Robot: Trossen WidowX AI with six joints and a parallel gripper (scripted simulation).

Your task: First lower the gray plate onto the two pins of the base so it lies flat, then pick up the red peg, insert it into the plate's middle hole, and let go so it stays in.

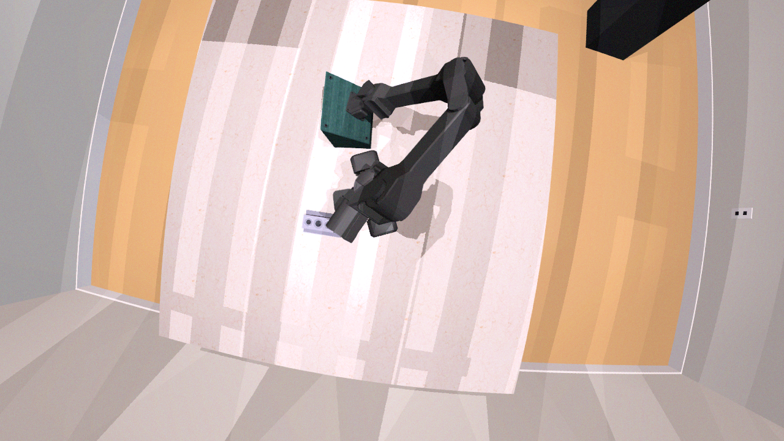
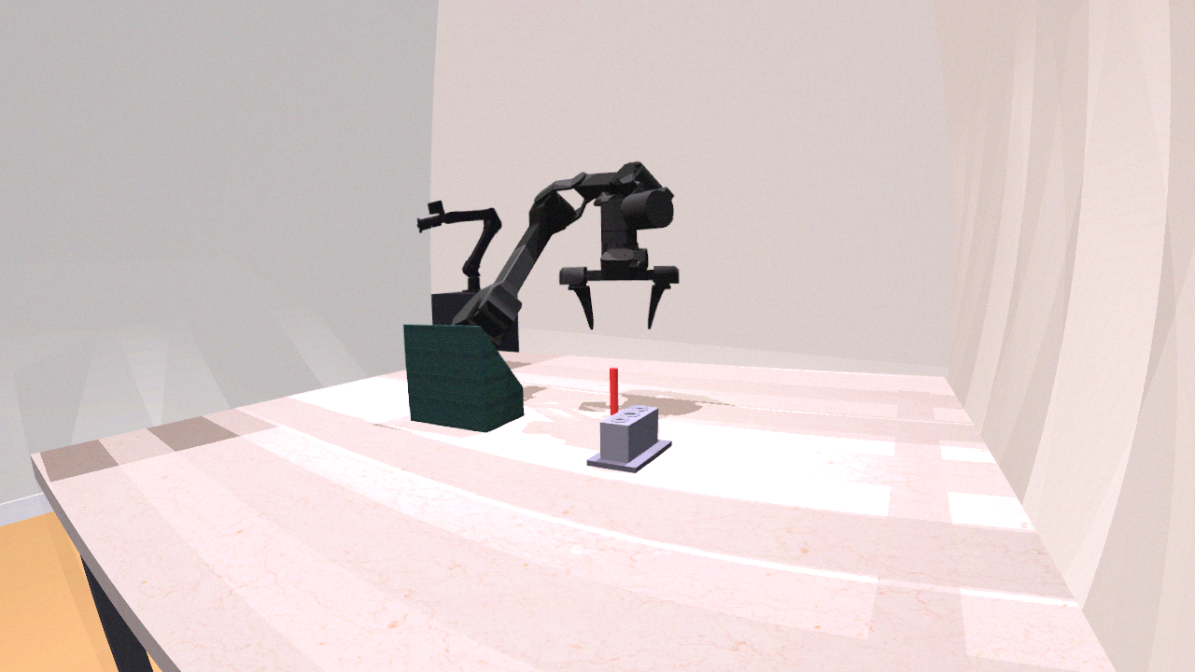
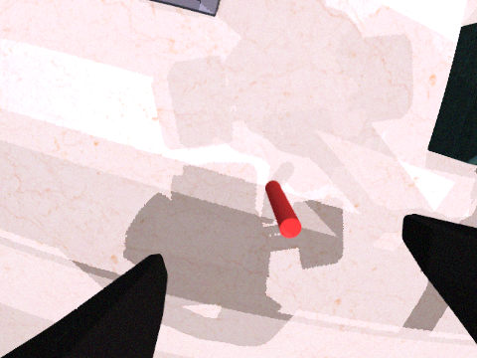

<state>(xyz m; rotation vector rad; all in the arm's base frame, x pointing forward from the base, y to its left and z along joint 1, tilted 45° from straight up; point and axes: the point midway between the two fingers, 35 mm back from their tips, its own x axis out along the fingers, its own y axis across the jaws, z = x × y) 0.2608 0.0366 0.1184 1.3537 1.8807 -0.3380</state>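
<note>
Now: gripper tip 30 mm past the red peg, 20 mm to the right of it and 110 mm above it. Round my gripper tip: gray plate: 100 mm ahead, 160 mm to the right, 100 mm below; then flat base: 100 mm ahead, 160 mm to the right, 140 mm below.
</note>
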